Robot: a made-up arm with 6 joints.
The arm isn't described. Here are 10 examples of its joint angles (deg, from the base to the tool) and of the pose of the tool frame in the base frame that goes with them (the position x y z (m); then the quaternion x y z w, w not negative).
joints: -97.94 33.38 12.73 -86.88 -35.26 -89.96
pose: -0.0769 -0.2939 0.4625 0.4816 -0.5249 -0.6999 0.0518
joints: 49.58 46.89 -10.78 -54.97 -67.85 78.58
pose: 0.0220 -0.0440 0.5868 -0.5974 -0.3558 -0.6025 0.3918
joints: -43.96 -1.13 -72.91 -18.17 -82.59 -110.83
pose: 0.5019 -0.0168 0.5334 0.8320 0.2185 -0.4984 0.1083
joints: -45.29 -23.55 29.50 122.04 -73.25 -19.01
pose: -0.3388 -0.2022 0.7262 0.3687 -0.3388 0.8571 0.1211
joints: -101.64 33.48 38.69 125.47 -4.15 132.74
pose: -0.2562 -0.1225 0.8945 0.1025 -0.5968 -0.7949 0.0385
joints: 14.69 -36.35 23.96 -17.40 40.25 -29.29
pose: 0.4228 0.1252 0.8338 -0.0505 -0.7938 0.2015 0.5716
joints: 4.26 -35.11 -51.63 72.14 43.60 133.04
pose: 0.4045 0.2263 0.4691 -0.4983 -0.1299 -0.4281 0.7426
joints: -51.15 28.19 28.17 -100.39 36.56 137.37
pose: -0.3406 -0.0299 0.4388 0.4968 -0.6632 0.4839 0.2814
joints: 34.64 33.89 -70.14 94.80 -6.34 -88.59
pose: 0.1812 0.3704 0.5350 0.7681 0.0185 0.5272 0.3630
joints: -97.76 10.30 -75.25 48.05 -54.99 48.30
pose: 0.3338 0.0264 0.7974 0.7421 -0.0481 0.1901 0.6410
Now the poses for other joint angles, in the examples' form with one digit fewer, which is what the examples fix.
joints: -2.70 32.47 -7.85 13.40 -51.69 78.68
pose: 0.266 0.059 0.698 -0.452 -0.459 -0.274 0.714
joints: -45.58 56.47 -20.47 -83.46 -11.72 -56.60
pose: 0.057 -0.236 0.557 0.053 -0.578 -0.620 0.528
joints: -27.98 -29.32 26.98 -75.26 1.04 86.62
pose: 0.022 -0.486 0.528 -0.624 0.089 -0.615 0.474
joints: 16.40 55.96 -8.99 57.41 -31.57 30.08
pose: 0.196 0.473 0.497 -0.239 -0.736 0.342 0.533
